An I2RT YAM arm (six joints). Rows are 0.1 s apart.
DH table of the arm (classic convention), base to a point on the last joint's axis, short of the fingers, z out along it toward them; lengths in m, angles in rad. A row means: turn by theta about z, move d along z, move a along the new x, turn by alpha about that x. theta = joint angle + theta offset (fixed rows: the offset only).
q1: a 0.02; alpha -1.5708; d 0.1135; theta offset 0
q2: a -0.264; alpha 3.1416; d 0; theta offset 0
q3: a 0.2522; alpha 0; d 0; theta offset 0.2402
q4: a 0.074; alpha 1.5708; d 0; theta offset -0.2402
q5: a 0; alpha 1.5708; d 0; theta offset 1.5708
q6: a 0; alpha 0; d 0.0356; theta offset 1.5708
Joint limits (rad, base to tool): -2.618..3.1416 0..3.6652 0..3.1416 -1.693..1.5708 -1.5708..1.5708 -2.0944..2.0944
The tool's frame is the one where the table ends.
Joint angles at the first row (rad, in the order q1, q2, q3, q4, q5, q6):
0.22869 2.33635 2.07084 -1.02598 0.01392 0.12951
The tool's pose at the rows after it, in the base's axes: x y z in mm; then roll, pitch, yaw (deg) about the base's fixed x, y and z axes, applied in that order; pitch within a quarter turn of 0, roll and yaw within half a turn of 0:
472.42 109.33 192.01 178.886 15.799 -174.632
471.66 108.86 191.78 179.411 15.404 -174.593
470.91 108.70 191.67 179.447 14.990 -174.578
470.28 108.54 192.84 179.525 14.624 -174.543
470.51 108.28 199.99 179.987 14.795 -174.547
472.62 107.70 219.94 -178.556 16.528 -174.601
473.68 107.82 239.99 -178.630 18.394 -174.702
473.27 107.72 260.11 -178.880 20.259 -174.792
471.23 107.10 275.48 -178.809 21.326 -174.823
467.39 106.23 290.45 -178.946 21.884 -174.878
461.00 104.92 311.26 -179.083 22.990 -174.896
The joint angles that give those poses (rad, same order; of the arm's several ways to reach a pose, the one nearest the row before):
0.22870 2.33634 2.07082 -1.02940 0.01736 0.12989
0.22870 2.33634 2.07083 -1.03741 0.02537 0.12951
0.22870 2.33633 2.07118 -1.04503 0.02500 0.12951
0.22870 2.33637 2.07662 -1.05692 0.02537 0.12914
0.22869 2.33597 2.10404 -1.08281 0.03376 0.12913
0.22869 2.33598 2.17998 -1.13204 0.06312 0.12912
0.22869 2.33599 2.25590 -1.17554 0.06656 0.12950
0.22871 2.33594 2.33246 -1.21935 0.06696 0.12952
0.22869 2.33597 2.39280 -1.26134 0.07077 0.12913
0.22868 2.33599 2.45389 -1.31248 0.07000 0.12950
0.22908 2.33592 2.53996 -1.37918 0.07038 0.12912

